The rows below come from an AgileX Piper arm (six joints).
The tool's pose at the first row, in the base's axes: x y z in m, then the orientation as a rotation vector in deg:
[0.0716 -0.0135 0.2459 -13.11 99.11 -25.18]
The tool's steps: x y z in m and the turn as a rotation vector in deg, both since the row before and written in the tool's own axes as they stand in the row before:
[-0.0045 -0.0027 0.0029 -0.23 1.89 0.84]
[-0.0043 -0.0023 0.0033 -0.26 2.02 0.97]
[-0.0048 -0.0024 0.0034 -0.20 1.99 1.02]
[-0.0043 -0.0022 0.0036 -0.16 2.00 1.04]
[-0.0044 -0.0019 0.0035 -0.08 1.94 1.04]
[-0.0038 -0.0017 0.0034 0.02 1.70 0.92]
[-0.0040 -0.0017 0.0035 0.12 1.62 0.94]
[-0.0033 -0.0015 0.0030 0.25 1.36 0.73]
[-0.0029 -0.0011 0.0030 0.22 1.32 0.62]
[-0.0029 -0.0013 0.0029 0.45 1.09 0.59]
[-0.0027 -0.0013 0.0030 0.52 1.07 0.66]
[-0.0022 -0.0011 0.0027 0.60 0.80 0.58]
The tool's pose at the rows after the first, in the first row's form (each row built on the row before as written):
[0.0751 -0.0147 0.2506 -12.19 101.05 -24.71]
[0.0791 -0.0158 0.2548 -11.14 103.13 -24.13]
[0.0834 -0.0170 0.2593 -9.99 105.16 -23.55]
[0.0879 -0.0183 0.2631 -8.78 107.18 -22.98]
[0.0925 -0.0194 0.2667 -7.51 109.11 -22.46]
[0.0969 -0.0206 0.2696 -6.32 110.77 -22.08]
[0.1015 -0.0219 0.2725 -5.04 112.33 -21.76]
[0.1054 -0.0232 0.2748 -3.92 113.60 -21.67]
[0.1092 -0.0243 0.2765 -2.93 114.84 -21.62]
[0.1129 -0.0257 0.2782 -1.86 115.80 -21.79]
[0.1166 -0.0272 0.2796 -0.67 116.72 -21.99]
[0.1198 -0.0286 0.2806 0.44 117.35 -22.30]

